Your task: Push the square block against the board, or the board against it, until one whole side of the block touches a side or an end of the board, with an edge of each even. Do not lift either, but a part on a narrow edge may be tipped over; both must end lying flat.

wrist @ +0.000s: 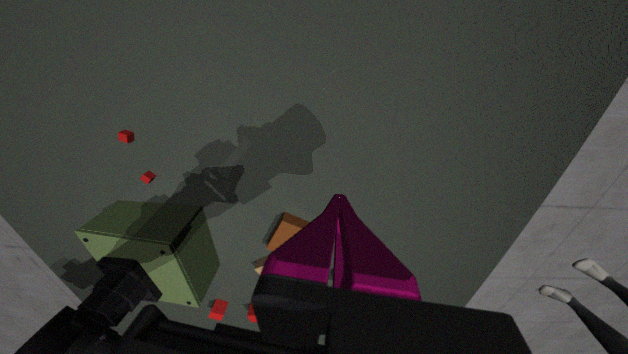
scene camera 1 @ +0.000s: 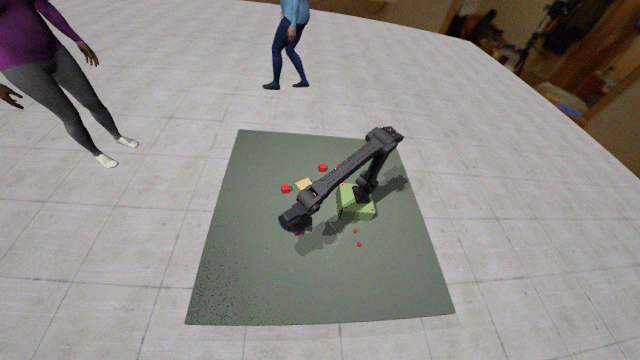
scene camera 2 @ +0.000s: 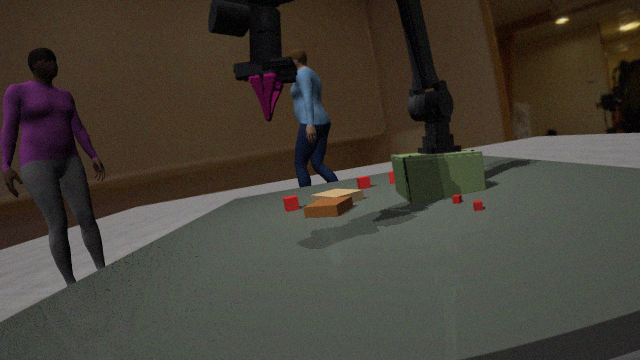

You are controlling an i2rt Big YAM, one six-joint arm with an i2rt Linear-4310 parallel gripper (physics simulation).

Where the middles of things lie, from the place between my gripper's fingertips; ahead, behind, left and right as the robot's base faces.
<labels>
Right now the orange square block (scene camera 2: pixel 330 207) is 9 cm behind my hand, 26 cm to the right of it and 22 cm below it.
</labels>
